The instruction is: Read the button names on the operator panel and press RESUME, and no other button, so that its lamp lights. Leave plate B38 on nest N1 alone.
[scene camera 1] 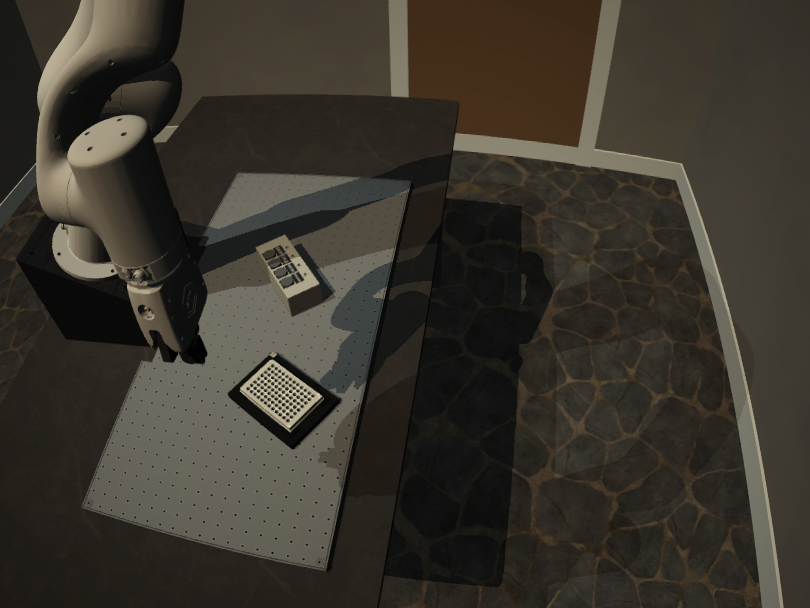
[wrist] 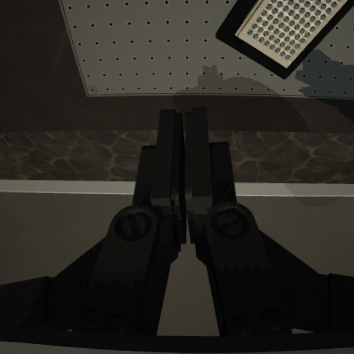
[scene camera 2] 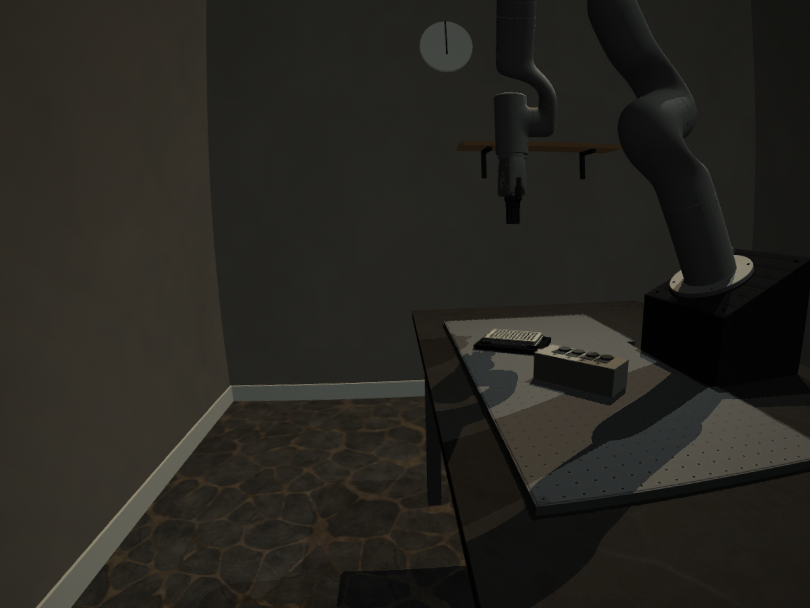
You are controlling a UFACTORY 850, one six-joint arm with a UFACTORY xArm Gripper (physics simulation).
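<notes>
The operator panel, a beige box (scene camera 1: 306, 300) (scene camera 2: 575, 376), stands on the perforated board with several dark round buttons in a row on its top. Its button names are too small to read, and no lit lamp can be made out. The white many-welled plate B38 (scene camera 1: 280, 393) (scene camera 2: 514, 336) (wrist: 295, 29) lies on the black nest N1 (scene camera 1: 293, 439) (scene camera 2: 482, 345) (wrist: 284, 73). My gripper (scene camera 1: 193, 358) (scene camera 2: 512, 221) (wrist: 186, 137) is shut and empty, fingers together. It hangs high above the table, apart from panel and plate. The panel does not show in the wrist view.
The perforated board (scene camera 1: 196, 471) (scene camera 2: 732, 425) (wrist: 125, 50) lies on the dark table (scene camera 1: 327, 124) (scene camera 2: 497, 523). The arm's black base block (scene camera 1: 85, 314) (scene camera 2: 686, 340) stands at the table's side. A wall shelf (scene camera 2: 556, 146) shows behind the arm. Arm shadows cross the board.
</notes>
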